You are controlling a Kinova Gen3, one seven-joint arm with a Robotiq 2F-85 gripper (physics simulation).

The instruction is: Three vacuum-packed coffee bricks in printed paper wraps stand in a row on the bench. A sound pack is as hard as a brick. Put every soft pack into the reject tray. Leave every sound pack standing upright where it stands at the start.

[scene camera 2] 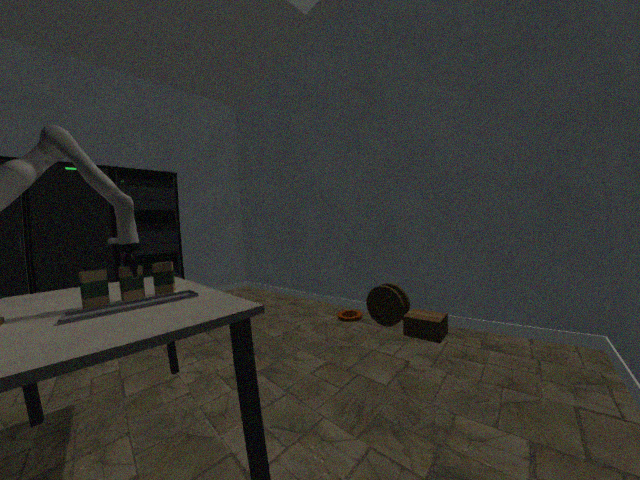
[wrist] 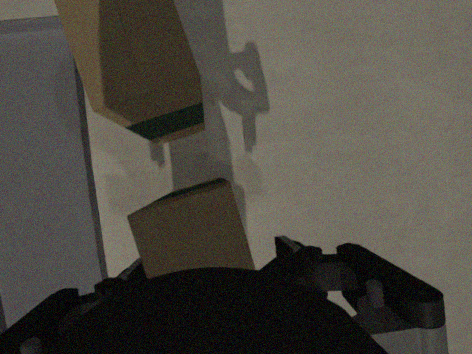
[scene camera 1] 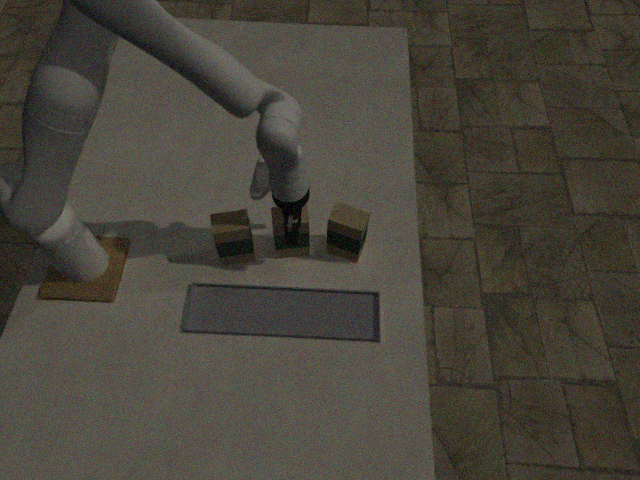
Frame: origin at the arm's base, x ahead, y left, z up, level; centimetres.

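Where they show: gripper, fingertip midpoint: (scene camera 2: 134, 277) (wrist: 215, 261) (scene camera 1: 296, 225); arm's base, origin of the base link: (scene camera 1: 87, 263).
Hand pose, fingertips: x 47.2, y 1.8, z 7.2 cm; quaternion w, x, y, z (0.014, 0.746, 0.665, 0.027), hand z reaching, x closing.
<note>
Things, the pixels of their top centre, and the offset from my fingertips. Level surfaces: height alone.
- left pack, middle of its top: (wrist: 118, 11) (scene camera 1: 229, 221) (scene camera 2: 92, 270) dy -1.1, dx -14.0, dz +5.1 cm
- right pack, middle of its top: (scene camera 1: 349, 216) (scene camera 2: 162, 262) dy -1.7, dx +11.3, dz +5.1 cm
- middle pack, middle of its top: (wrist: 205, 279) (scene camera 1: 289, 214) (scene camera 2: 130, 266) dy -0.3, dx -1.2, dz +5.1 cm
- grey reject tray, middle of its top: (wrist: 35, 239) (scene camera 1: 284, 310) (scene camera 2: 135, 302) dy -16.7, dx -3.8, dz -7.6 cm
- pale bench, its level: dz -9.0 cm
Three brown packs with green bands stand upright in a row. The left pack (scene camera 1: 232, 235) (scene camera 2: 94, 290) (wrist: 150, 55) and the right pack (scene camera 1: 347, 232) (scene camera 2: 163, 279) stand apart from the middle pack (scene camera 1: 280, 219) (scene camera 2: 129, 293) (wrist: 187, 237). My gripper (scene camera 1: 292, 237) (scene camera 2: 130, 269) (wrist: 215, 261) is open, pointing down at the middle pack, whose top shows between the spread fingers in the wrist view. One finger overlaps its tray-side face in both scene views; contact cannot be told. The palm hides part of that pack. The grey reject tray (scene camera 1: 279, 312) (scene camera 2: 129, 306) (wrist: 37, 160) is empty. Softness cannot be seen.
The tray lies in front of the row on the pale bench (scene camera 1: 258, 403) (scene camera 2: 155, 330). The arm's base stands on an orange-brown plate (scene camera 1: 119, 263) at the left. Dark cabinets (scene camera 2: 67, 222) stand behind the bench. A round object (scene camera 2: 386, 304) and a box (scene camera 2: 425, 326) are on the floor.
</note>
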